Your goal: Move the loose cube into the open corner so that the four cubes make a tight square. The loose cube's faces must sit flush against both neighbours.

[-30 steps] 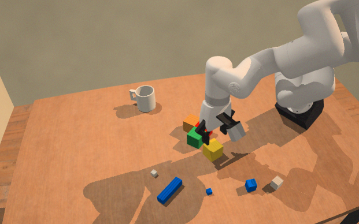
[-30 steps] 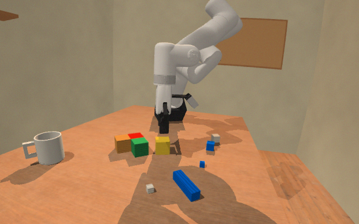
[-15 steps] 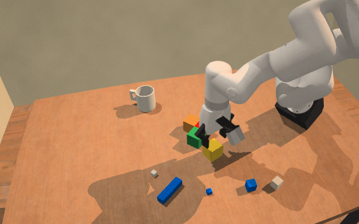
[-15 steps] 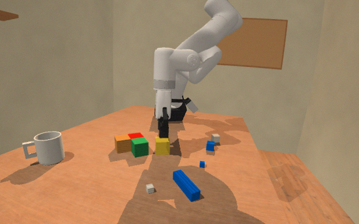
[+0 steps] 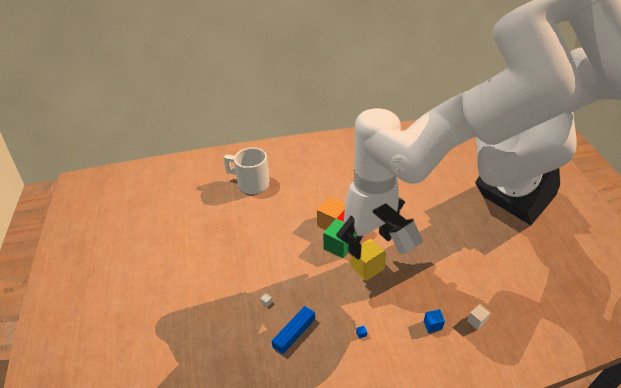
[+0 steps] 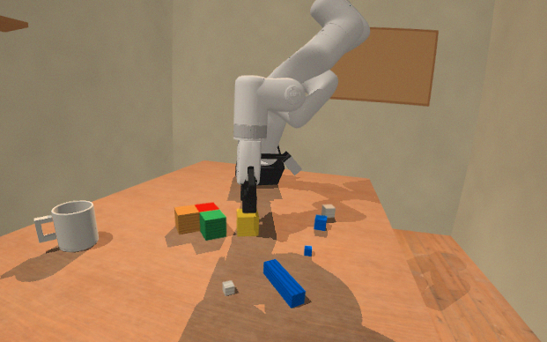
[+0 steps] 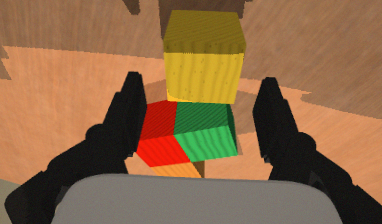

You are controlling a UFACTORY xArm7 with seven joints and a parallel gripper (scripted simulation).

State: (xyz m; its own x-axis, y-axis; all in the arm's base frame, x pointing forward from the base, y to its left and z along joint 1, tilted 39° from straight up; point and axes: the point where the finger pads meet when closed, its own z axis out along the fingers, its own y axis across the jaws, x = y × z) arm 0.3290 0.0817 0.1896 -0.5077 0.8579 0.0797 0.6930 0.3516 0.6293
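Now: hand 60 mm above the yellow cube. Also, from my hand: red cube (100 mm to the right, 60 mm below, 30 mm ahead); then green cube (60 mm to the right, 60 mm below, 60 mm ahead); then orange cube (130 mm to the right, 70 mm ahead, 60 mm below).
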